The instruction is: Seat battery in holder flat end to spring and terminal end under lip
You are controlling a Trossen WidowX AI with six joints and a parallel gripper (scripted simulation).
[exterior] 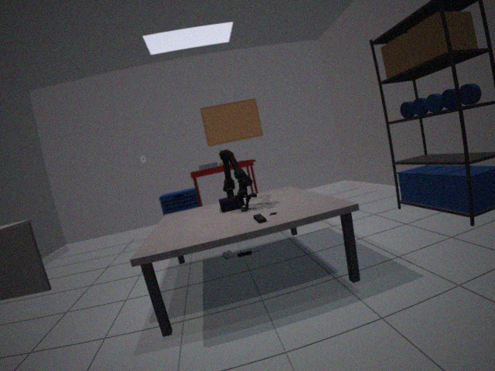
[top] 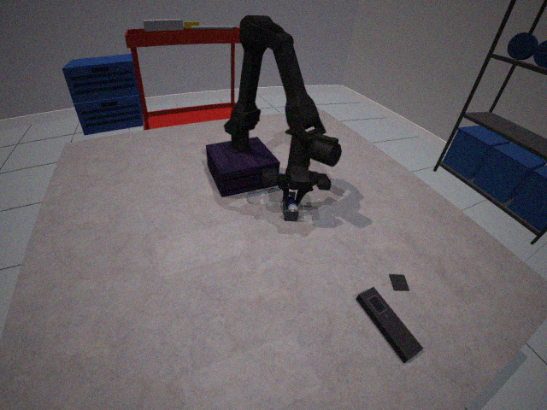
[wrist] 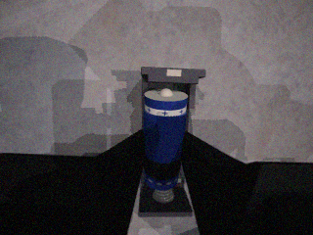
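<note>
My gripper tip is 1 cm below the battery. Round my gripper tip: dark square plate: 32 cm ahead, 13 cm to the left, 2 cm below; dark remote control: 39 cm ahead, 3 cm to the left.
</note>
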